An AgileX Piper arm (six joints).
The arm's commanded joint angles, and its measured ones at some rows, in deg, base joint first. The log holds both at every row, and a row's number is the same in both.
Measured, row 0: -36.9 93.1 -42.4 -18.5 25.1 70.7
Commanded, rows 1 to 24: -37.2 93.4 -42.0 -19.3 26.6 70.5; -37.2 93.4 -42.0 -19.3 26.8 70.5; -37.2 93.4 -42.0 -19.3 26.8 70.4; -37.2 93.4 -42.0 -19.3 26.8 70.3; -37.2 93.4 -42.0 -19.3 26.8 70.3; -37.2 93.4 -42.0 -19.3 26.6 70.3; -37.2 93.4 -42.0 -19.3 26.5 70.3; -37.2 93.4 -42.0 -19.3 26.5 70.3; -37.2 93.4 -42.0 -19.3 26.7 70.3; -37.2 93.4 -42.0 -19.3 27.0 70.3; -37.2 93.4 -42.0 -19.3 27.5 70.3; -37.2 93.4 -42.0 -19.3 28.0 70.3; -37.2 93.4 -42.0 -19.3 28.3 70.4; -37.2 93.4 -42.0 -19.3 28.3 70.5; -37.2 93.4 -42.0 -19.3 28.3 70.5; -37.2 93.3 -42.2 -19.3 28.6 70.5; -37.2 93.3 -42.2 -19.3 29.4 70.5; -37.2 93.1 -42.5 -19.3 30.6 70.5; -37.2 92.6 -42.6 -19.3 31.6 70.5; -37.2 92.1 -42.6 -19.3 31.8 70.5; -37.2 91.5 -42.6 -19.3 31.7 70.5; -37.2 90.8 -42.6 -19.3 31.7 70.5; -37.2 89.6 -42.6 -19.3 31.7 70.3; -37.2 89.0 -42.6 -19.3 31.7 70.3
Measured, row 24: -36.9 91.7 -42.5 -18.8 29.7 70.6
